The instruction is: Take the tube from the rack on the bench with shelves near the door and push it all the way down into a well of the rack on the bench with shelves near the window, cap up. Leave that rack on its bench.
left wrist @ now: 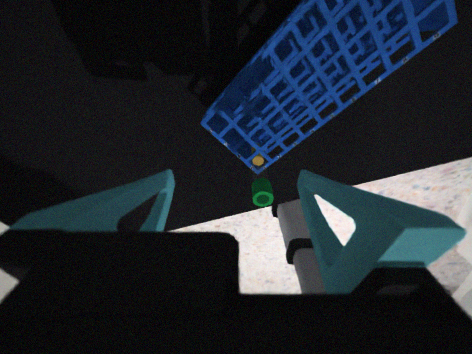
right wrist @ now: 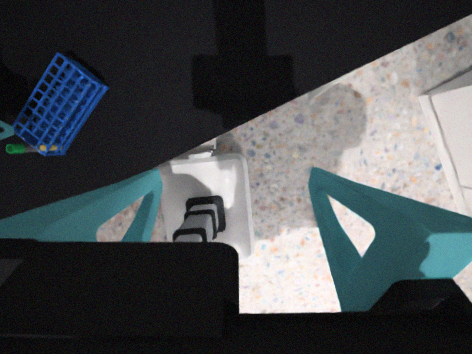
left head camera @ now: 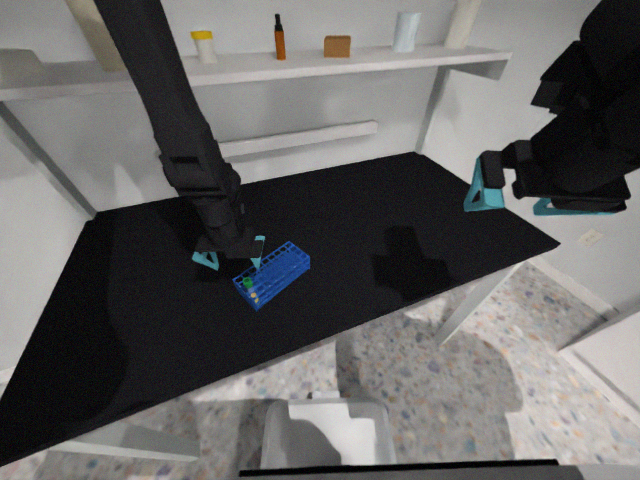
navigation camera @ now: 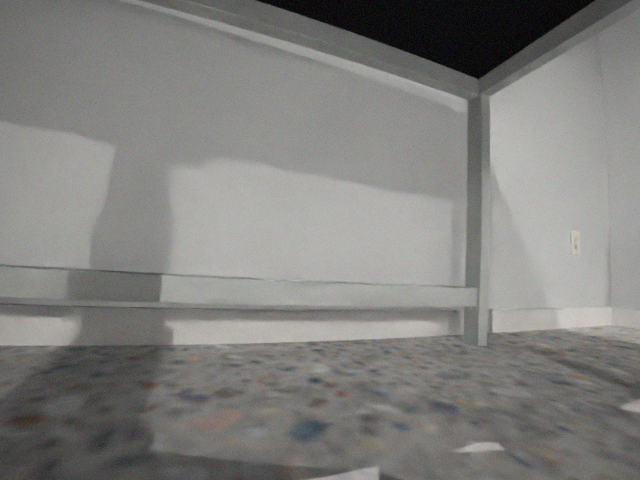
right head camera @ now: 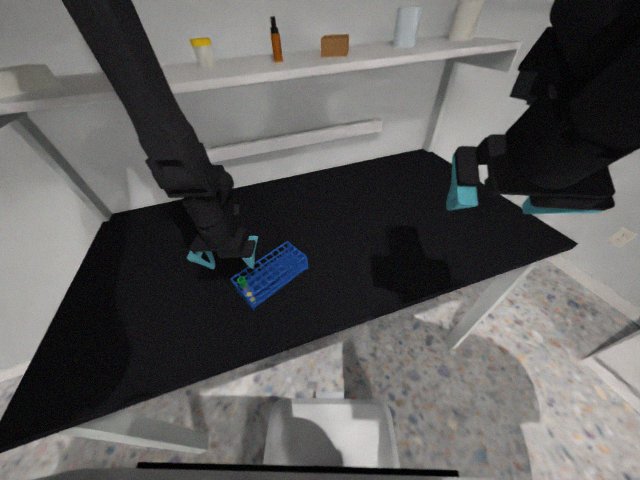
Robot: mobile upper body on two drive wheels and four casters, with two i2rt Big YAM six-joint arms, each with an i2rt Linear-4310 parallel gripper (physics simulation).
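Places are measured from the left arm's base along level axes (x ahead, y left, z up), in metres.
Pixels of known places: left gripper, between the fingertips: (left wrist: 236, 176) (left head camera: 238, 267) (right head camera: 233, 267); right gripper, between the fingertips: (right wrist: 235, 176) (left head camera: 499, 209) (right head camera: 484, 207).
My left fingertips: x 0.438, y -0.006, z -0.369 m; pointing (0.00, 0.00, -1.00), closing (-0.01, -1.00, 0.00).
Observation:
Ahead of a thing's pixels: the offset from my left fingertips to its top centre. "spot": to the spot under its first point. Level surfaces: height alone.
A blue rack {0.054 m ahead, 0.065 m right, 0.070 m down} (left head camera: 284, 273) (right head camera: 281, 273) (left wrist: 320, 75) (right wrist: 62, 107) sits on the black bench top. The tube, with a green cap {0.030 m back, 0.026 m right, 0.007 m down} (left head camera: 247, 282) (right head camera: 241, 281) (left wrist: 262, 194) (right wrist: 15, 148), stands cap up in the rack's end corner, its cap above the grid. Yellow spots show at that corner. My left gripper (left head camera: 237, 268) (right head camera: 232, 267) (left wrist: 236, 176) is open, above and beside the tube's end of the rack; in the left wrist view the cap shows beyond the fingertips, nearer the right-hand finger. My right gripper (left head camera: 503, 211) (right head camera: 487, 209) (right wrist: 235, 176) is open and empty, high near the bench's right end. A second rack does not show.
A wall shelf {0.330 m up} (left head camera: 299, 67) (right head camera: 299, 69) above the bench carries a yellow-lidded jar {spot: 0.428 m ahead, 0.089 m left, 0.362 m up} (left head camera: 204, 47), an orange bottle {spot: 0.470 m ahead, 0.098 m right, 0.366 m up} (left head camera: 279, 43), a brown box {spot: 0.512 m ahead, 0.258 m right, 0.355 m up} (left head camera: 337, 46) and a pale cylinder {spot: 0.613 m ahead, 0.479 m right, 0.378 m up} (left head camera: 406, 32). A white bin (left head camera: 276, 428) (right wrist: 243, 200) stands on the floor before the bench. A bench leg {spot: 0.803 m ahead, 0.714 m right, 0.634 m down} (navigation camera: 476, 217) shows low down.

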